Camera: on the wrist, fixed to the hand. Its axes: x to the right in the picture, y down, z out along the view.
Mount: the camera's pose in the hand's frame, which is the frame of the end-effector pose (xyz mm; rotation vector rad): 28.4 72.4 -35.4 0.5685 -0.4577 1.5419
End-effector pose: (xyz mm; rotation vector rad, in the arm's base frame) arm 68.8 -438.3 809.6 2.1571 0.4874 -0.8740
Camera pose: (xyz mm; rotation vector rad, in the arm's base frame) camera 145.4 -456.7 842.6 1.8747 -1.6128 -0.4993
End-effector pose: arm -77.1 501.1 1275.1 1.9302 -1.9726 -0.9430
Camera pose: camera -118.7 458.7 1336.5 0.1929 3.1036 0.3096
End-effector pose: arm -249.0 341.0 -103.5 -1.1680 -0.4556 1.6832
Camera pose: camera -256.7 326.7 -187.4 0.5439 -0.8420 -2.8446
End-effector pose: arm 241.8 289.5 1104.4 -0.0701 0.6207 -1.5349
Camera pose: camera 290.3 279.4 1034.7 0.4019 -0.2122 -0.1045
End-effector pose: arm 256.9 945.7 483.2 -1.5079 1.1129 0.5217
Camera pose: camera 199.1 908.5 432.4 0.2118 1.6838 1.3196
